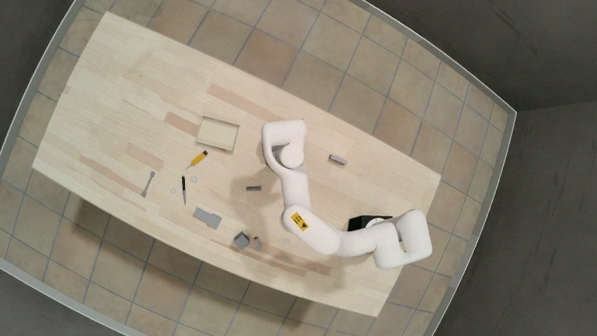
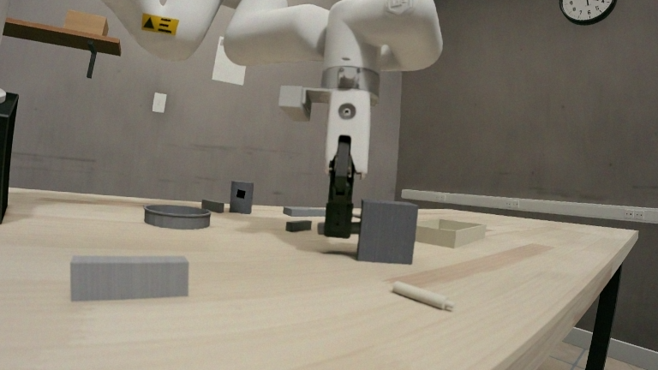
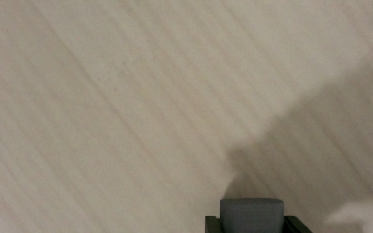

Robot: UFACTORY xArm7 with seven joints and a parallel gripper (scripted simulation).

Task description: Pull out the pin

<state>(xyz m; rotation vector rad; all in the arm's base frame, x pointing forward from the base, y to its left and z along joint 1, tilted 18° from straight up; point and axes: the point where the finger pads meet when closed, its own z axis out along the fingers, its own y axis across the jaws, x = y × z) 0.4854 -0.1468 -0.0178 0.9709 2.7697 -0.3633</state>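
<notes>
The small grey bar lies 160 mm to the left of my hand, 40 mm below it and 40 mm ahead of it. Also, from my hand: shallow tray (260 mm ahead, 40 mm below, 10 mm to the left); then round grey dish (210 mm to the left, 160 mm behind, 30 mm below); then cream peg (180 mm to the right, 40 mm below, 40 mm behind).
</notes>
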